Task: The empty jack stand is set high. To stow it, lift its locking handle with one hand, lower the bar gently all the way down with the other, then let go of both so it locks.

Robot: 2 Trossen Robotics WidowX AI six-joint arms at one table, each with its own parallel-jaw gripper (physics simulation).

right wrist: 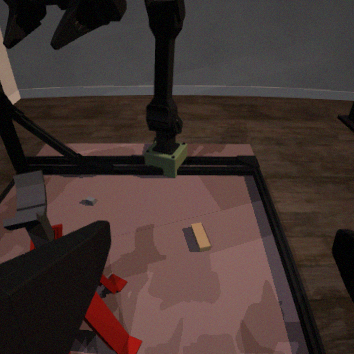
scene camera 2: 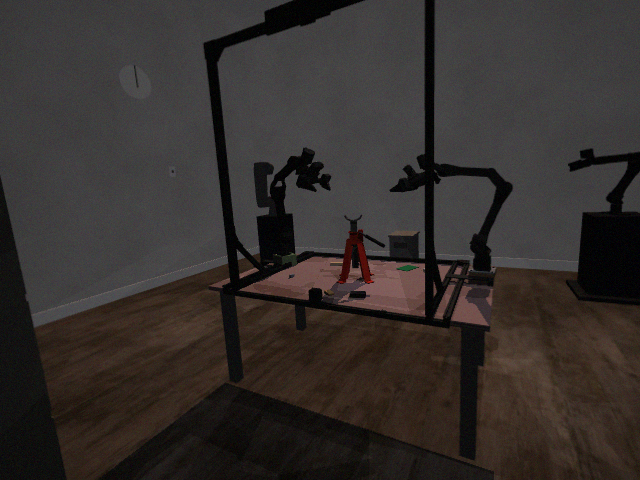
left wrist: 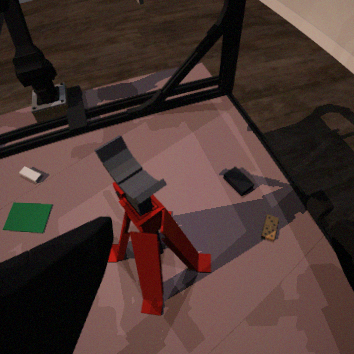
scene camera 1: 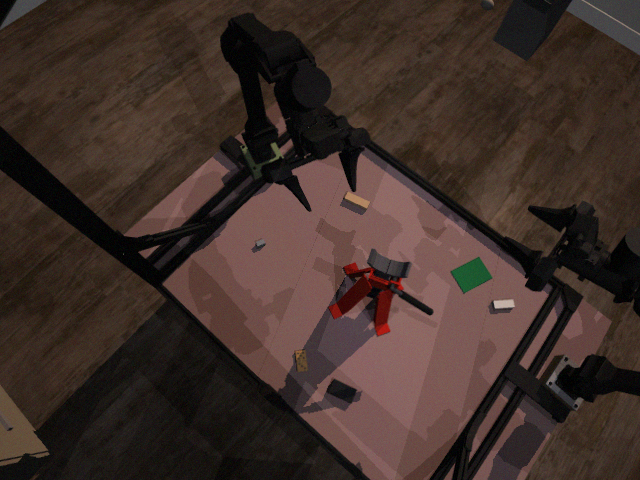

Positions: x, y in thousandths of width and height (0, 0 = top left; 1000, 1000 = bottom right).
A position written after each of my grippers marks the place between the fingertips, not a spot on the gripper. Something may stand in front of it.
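Left gripper (scene camera 1: 520, 420) (right wrist: 78, 131) (left wrist: 631, 651) of mine: open, holding nothing. My right gripper (scene camera 1: 807, 464) (right wrist: 629, 671) is likewise open and holds nothing. The scene also has a dark bar with saddle (scene camera 1: 601, 559) (right wrist: 89, 581) (left wrist: 386, 518).
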